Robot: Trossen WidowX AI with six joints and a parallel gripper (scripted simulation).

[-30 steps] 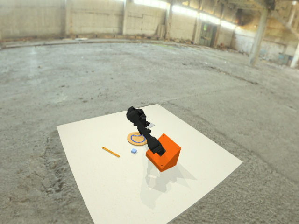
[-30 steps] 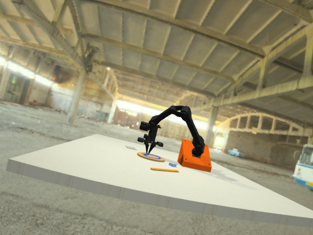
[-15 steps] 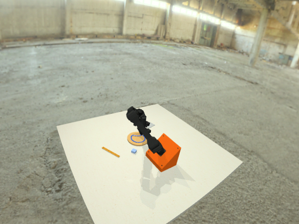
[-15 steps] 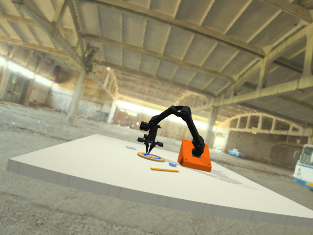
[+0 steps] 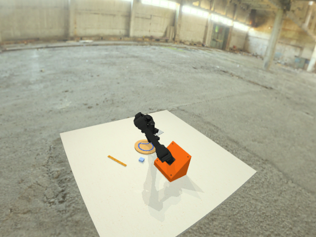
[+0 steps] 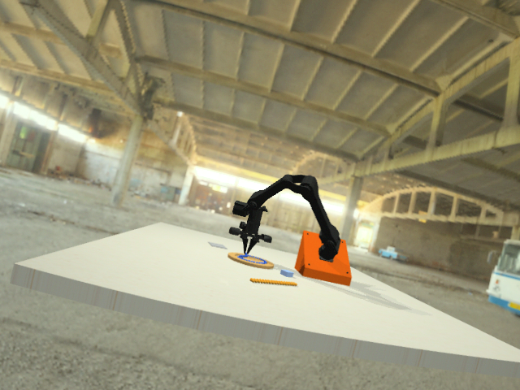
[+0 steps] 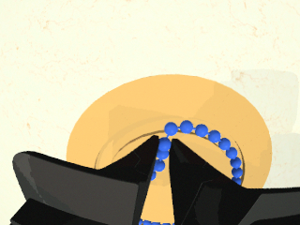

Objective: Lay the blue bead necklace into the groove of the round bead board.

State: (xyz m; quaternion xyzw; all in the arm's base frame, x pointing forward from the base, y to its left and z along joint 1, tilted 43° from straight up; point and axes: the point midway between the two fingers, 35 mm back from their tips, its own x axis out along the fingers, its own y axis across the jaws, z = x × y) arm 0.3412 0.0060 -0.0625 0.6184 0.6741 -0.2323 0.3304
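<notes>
Right now the round tan bead board is 2 cm behind my gripper tip, 5 cm to the left of it and 1 cm below it. From my gripper tip the other things lie so: flat grey tile 14 cm ahead, 18 cm to the right, 2 cm below; then small light-blue block 16 cm behind, 17 cm to the left, 1 cm below.
</notes>
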